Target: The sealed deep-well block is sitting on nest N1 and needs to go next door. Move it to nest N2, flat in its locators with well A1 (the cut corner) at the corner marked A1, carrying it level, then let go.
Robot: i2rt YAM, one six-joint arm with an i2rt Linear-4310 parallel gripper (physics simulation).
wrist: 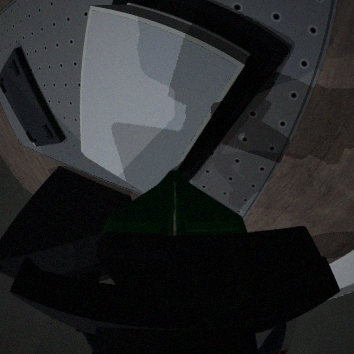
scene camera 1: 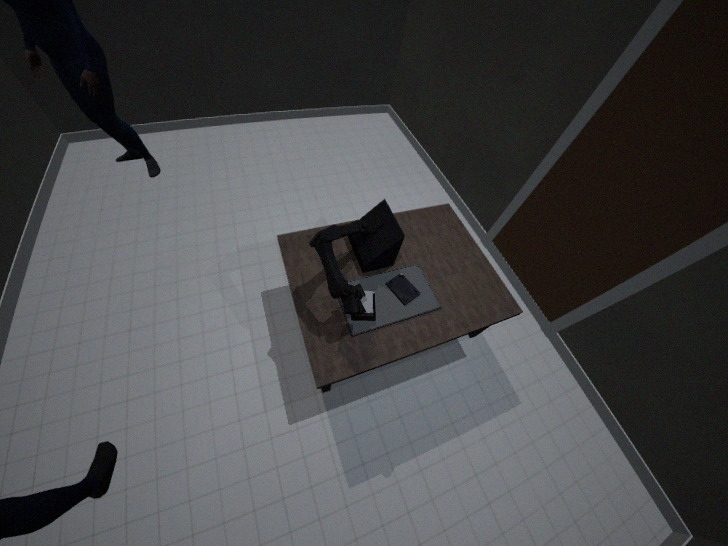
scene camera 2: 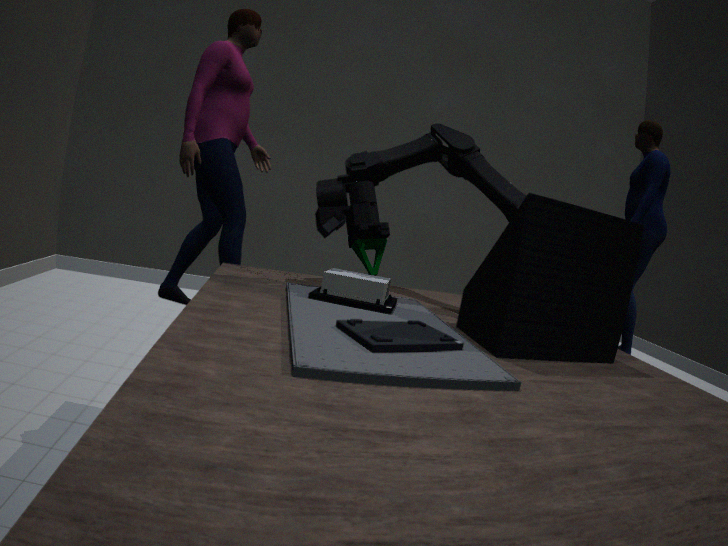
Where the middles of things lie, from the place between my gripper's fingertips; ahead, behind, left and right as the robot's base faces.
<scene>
The deep-well block [scene camera 2: 348, 284] is 4 cm ahead of my hand, 3 cm to the left of it and 2 cm below it.
</scene>
